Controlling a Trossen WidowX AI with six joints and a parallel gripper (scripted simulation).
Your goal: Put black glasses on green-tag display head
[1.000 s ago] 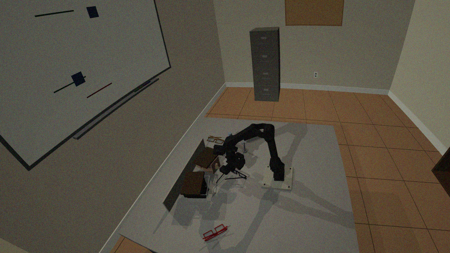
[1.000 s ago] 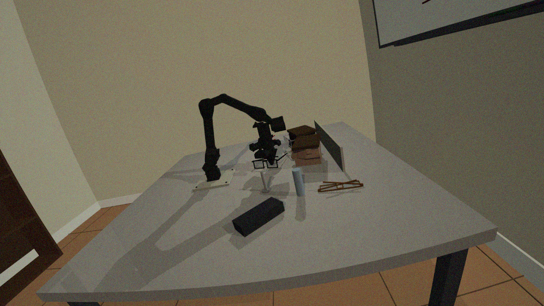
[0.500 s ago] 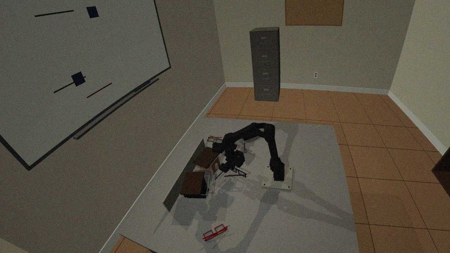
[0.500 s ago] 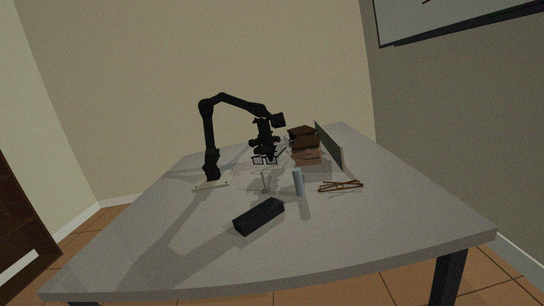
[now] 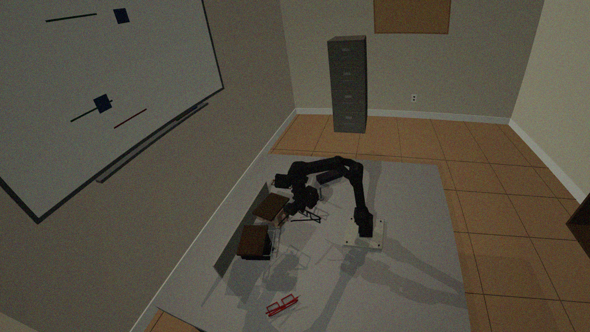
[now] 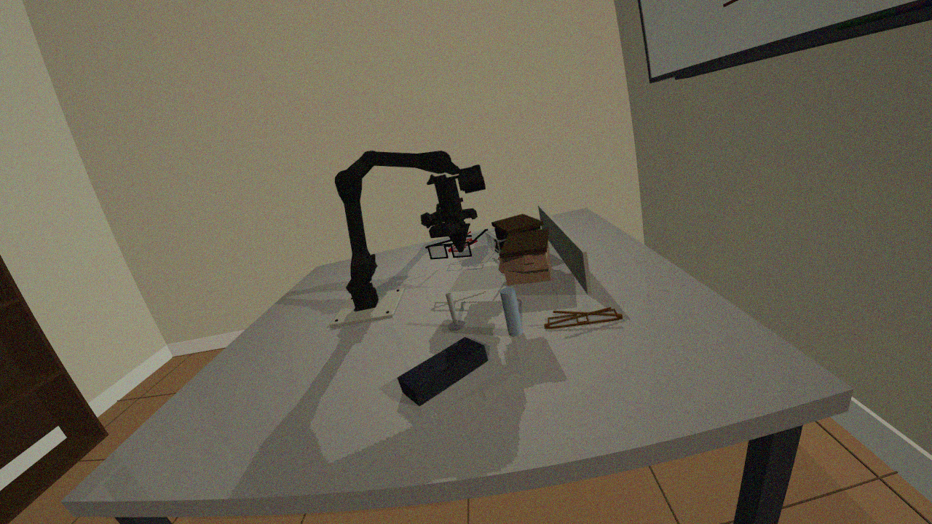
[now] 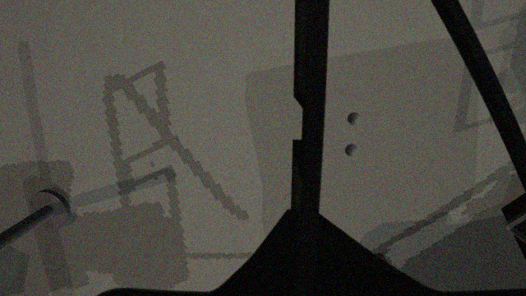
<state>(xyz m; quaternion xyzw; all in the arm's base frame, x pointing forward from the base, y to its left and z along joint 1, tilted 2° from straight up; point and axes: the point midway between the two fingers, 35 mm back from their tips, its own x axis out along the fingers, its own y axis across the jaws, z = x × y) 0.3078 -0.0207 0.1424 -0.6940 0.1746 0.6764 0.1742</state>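
The grey post is 5 cm behind my gripper tip, 22 cm to the right of it and 8 cm below it. From my gripper tip the other things lie so: panel (30 cm ahead, 7 cm to the left, 5 cm below); pale blue cylinder (7 cm ahead, 31 cm to the right, 6 cm below); dark box (8 cm behind, 41 cm to the right, 9 cm below).
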